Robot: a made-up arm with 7 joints. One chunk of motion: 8 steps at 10 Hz.
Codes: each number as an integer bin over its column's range. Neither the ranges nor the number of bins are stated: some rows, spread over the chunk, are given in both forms.
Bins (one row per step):
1: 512 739 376 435 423 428 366
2: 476 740 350 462 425 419 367
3: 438 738 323 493 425 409 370
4: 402 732 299 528 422 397 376
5: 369 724 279 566 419 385 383
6: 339 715 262 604 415 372 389
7: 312 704 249 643 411 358 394
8: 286 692 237 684 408 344 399
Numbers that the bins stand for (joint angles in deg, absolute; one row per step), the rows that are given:
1: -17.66 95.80 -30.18 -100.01 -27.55 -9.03 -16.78
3: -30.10 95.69 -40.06 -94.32 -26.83 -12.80 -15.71
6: -46.74 93.06 -51.43 -83.43 -30.44 -20.15 -10.63
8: -55.65 90.44 -56.09 -75.58 -32.96 -25.70 -7.96
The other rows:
2: -23.71 95.92 -35.03 -97.36 -26.83 -10.82 -16.51
4: -36.15 95.00 -44.53 -90.88 -27.91 -15.19 -14.10
5: -41.70 94.09 -48.26 -87.16 -28.99 -17.57 -12.23
7: -51.28 91.81 -53.85 -79.61 -31.88 -22.93 -9.29

